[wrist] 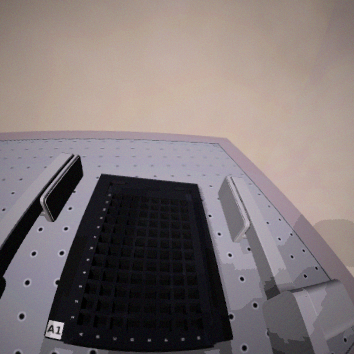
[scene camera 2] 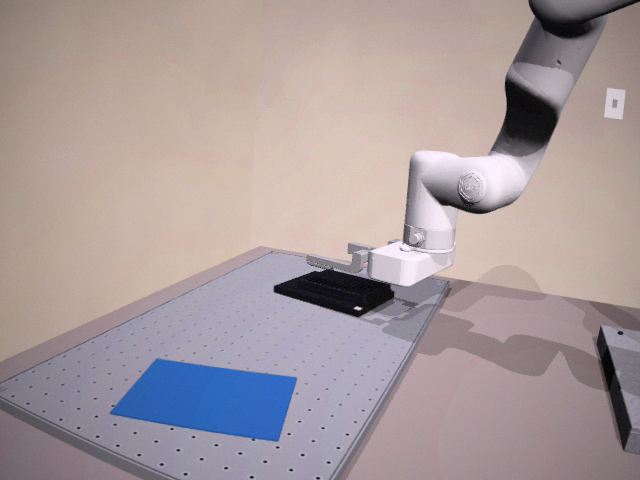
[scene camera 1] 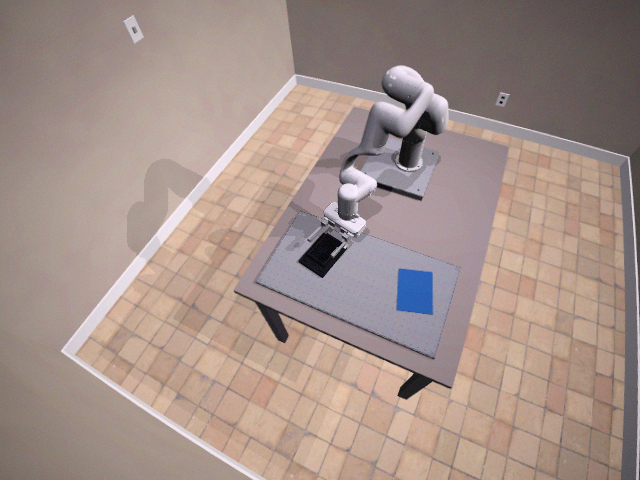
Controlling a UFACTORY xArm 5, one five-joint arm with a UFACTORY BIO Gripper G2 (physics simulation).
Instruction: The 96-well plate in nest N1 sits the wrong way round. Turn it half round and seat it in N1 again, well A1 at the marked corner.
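Through scene camera 2 I can see a black nest (scene camera 2: pixel 334 304), a black 96-well plate (scene camera 2: pixel 362 291) and my gripper (scene camera 2: pixel 330 253). The wrist view shows me the plate (wrist: pixel 142 277) as well, together with my gripper (wrist: pixel 152 174). In scene camera 1 there is a blue mat (scene camera 1: pixel 415 288), and the gripper (scene camera 1: pixel 320 248) is visible there too.
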